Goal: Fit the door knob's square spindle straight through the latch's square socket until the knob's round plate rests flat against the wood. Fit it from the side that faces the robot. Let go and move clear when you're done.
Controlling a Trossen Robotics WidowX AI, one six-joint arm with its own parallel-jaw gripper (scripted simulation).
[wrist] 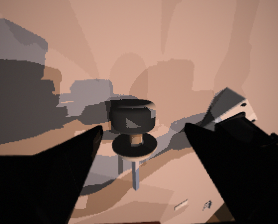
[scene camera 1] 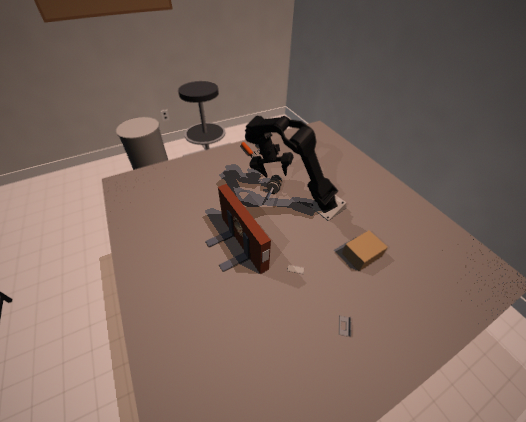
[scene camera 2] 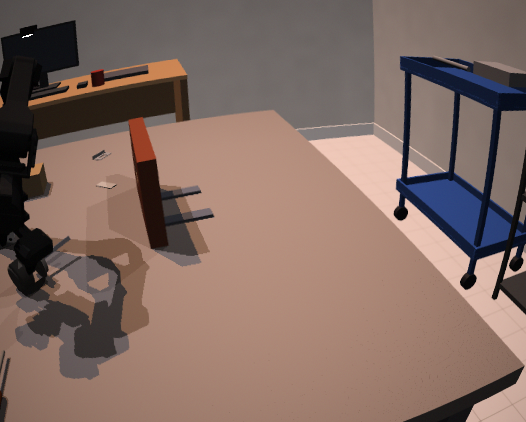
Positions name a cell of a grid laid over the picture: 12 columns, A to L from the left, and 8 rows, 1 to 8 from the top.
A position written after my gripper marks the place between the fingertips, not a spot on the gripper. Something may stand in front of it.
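Observation:
My own gripper (wrist: G5) is there in the wrist view, and that same view shows me a door knob (wrist: F5). Scene camera 1 lets me see a tan cardboard box (scene camera 1: I5). It shows a red-brown wooden door block (scene camera 1: F5) as well.

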